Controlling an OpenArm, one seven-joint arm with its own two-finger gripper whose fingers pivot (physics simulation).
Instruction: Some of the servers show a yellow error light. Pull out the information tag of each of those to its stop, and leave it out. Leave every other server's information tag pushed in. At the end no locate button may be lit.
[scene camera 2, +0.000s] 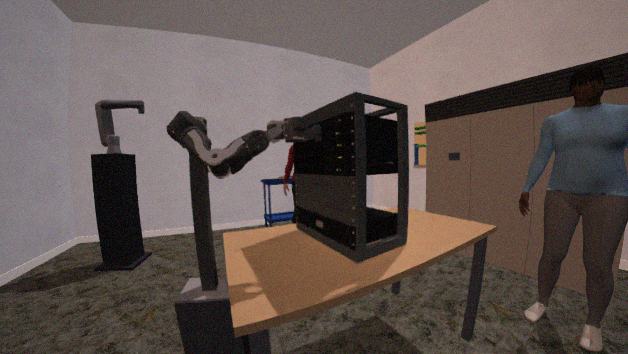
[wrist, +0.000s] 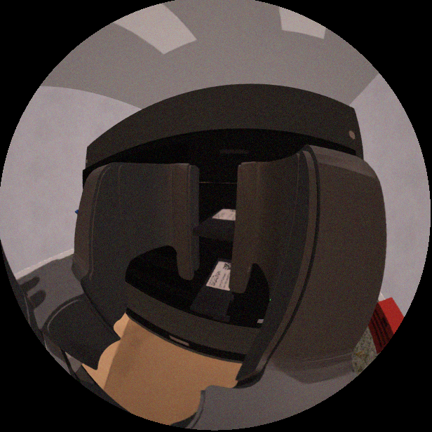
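My gripper (scene camera 2: 317, 133) (wrist: 218, 226) is shut on an information tag (wrist: 216, 231), in front of the upper servers. This tag is dark with a white label, partly out of its server. A second information tag (wrist: 212, 302) with a white label sticks out below the fingers, apart from them. The dark servers (scene camera 2: 325, 155) sit in the upper part of the rack (scene camera 2: 361, 200) (wrist: 225, 107). Small green and yellowish lights show along their right side in the scene view; which are error lights is too small to tell. The fingers hide much of the fronts. I cannot tell whether a locate button is lit.
The rack stands on a wooden table (scene camera 2: 440, 227) (wrist: 155, 380). A plain panel (scene camera 2: 325, 197) covers its middle. A person in a blue top (scene camera 2: 580, 150) stands at the right. A blue cart (scene camera 2: 277, 181) and another person in red are behind the rack. A second arm on a black pedestal (scene camera 2: 117, 210) stands at the left.
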